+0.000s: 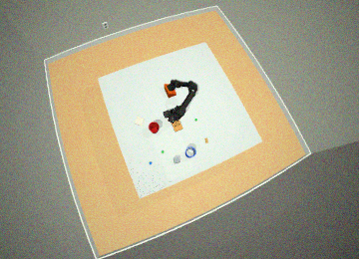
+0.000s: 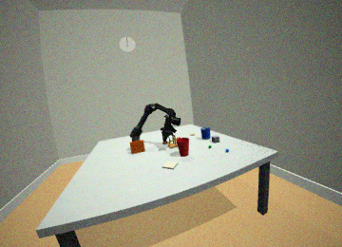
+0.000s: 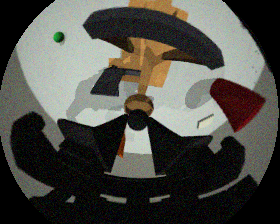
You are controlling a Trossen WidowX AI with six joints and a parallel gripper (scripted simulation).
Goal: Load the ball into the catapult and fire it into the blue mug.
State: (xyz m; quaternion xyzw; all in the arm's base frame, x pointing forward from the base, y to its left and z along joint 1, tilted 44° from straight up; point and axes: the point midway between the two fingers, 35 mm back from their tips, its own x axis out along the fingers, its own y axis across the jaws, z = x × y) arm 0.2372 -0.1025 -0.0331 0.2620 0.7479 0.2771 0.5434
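My gripper tip is now 1 cm below the dark ball. Round my gripper tip: wooden catapult: 7 cm ahead, 1 cm to the left, 2 cm below; red cup: 7 cm ahead, 22 cm to the right, 4 cm below; cream flat square: 8 cm behind, 31 cm to the right, 6 cm below.
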